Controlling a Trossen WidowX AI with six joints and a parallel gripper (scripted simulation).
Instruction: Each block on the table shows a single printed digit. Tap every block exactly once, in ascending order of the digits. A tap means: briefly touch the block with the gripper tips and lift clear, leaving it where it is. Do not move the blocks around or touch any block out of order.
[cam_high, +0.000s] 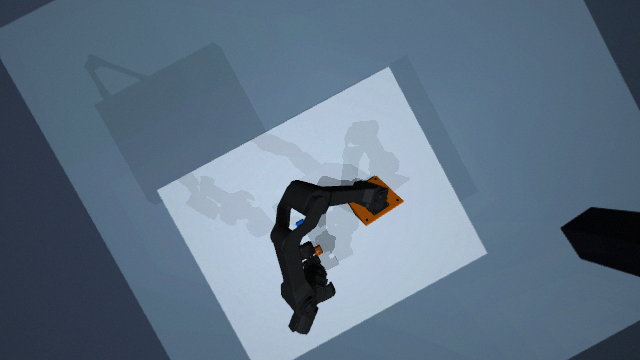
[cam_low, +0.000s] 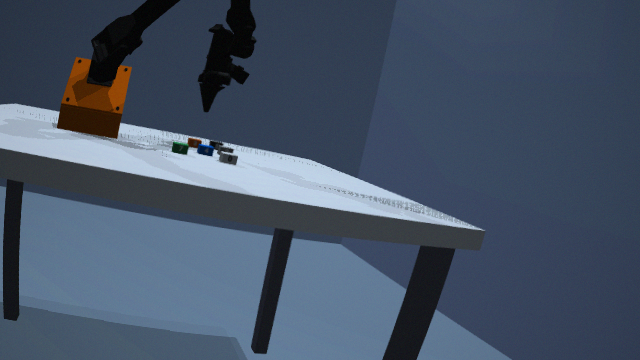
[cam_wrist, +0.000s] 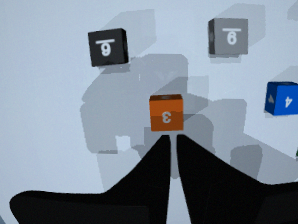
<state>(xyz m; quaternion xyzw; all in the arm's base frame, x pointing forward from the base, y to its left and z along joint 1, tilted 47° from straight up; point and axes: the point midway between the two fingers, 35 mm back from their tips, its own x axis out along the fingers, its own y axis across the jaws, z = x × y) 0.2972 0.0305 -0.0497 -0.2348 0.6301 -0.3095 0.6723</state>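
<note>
Now: the orange block 10 mm behind my gripper tip and 80 mm below it. Also, from my gripper tip: grey block (50 mm ahead, 70 mm to the right, 80 mm below); then black block (60 mm ahead, 50 mm to the left, 80 mm below); then blue block (10 mm behind, 130 mm to the right, 80 mm below).
</note>
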